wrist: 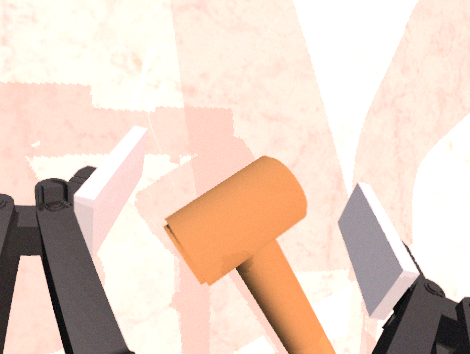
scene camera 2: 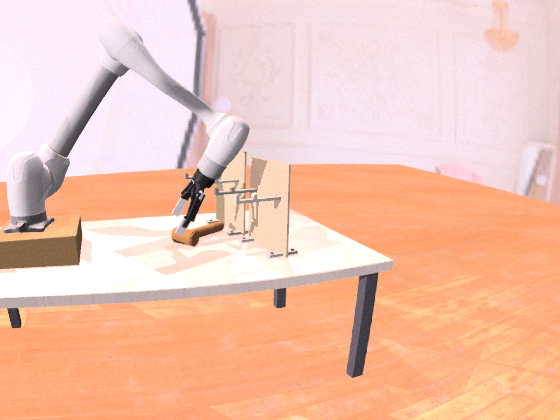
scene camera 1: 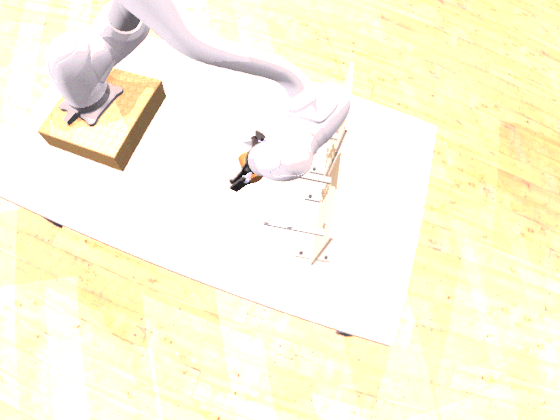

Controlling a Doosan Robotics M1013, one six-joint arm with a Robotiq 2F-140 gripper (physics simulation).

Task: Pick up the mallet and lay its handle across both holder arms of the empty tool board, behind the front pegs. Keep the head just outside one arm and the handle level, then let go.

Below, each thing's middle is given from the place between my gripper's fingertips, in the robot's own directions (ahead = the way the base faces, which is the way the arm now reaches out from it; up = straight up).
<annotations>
The orange mallet (wrist: 234,225) is 90 mm ahead of my hand, 90 mm to the left of it and 50 mm below it.
</annotations>
